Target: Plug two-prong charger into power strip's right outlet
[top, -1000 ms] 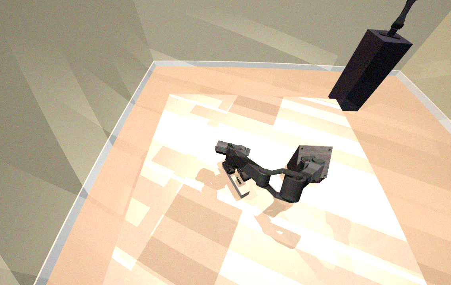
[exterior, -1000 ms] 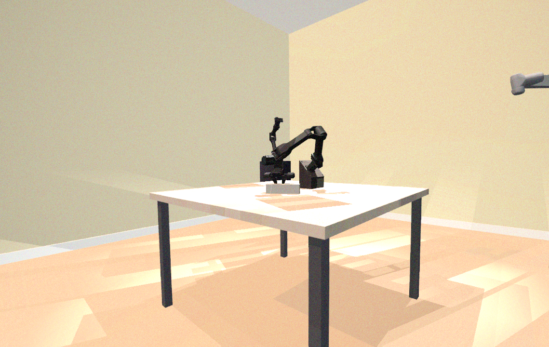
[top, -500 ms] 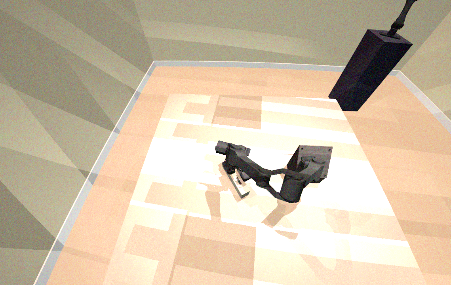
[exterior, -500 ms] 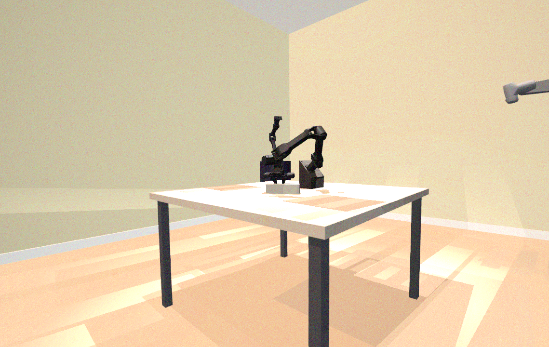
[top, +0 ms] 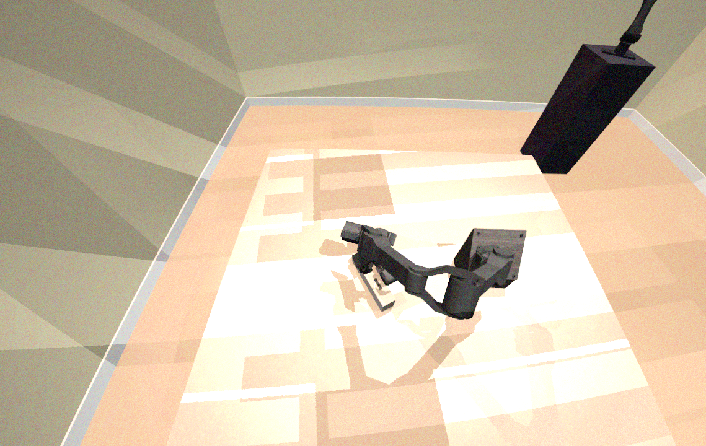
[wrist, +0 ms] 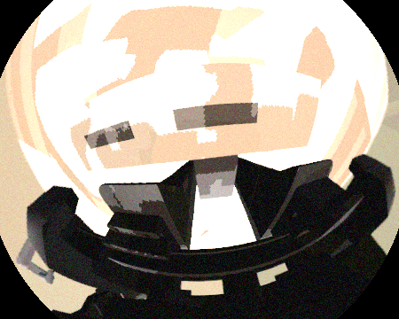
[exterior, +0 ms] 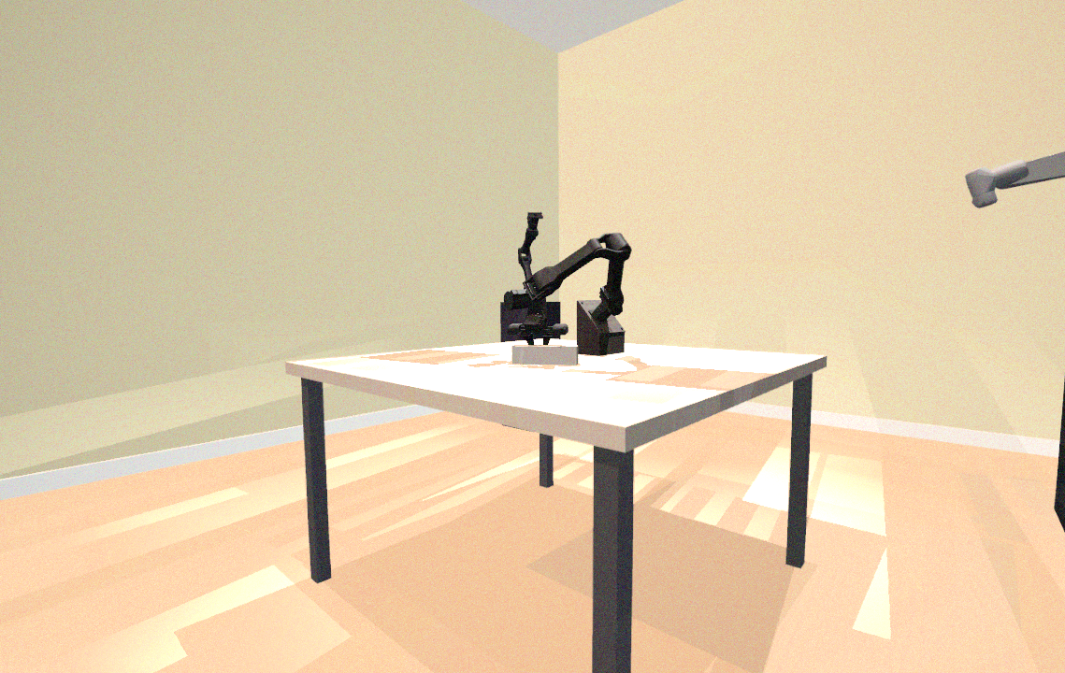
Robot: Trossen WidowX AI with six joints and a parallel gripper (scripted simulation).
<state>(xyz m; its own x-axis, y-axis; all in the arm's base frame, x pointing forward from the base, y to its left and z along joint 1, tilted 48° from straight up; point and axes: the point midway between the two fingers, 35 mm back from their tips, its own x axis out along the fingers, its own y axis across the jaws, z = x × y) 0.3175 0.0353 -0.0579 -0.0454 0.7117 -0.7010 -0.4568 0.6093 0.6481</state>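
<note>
My gripper tip is now 2 cm short of the two-prong charger, 1 cm to the right of it and 1 cm below it.
</note>
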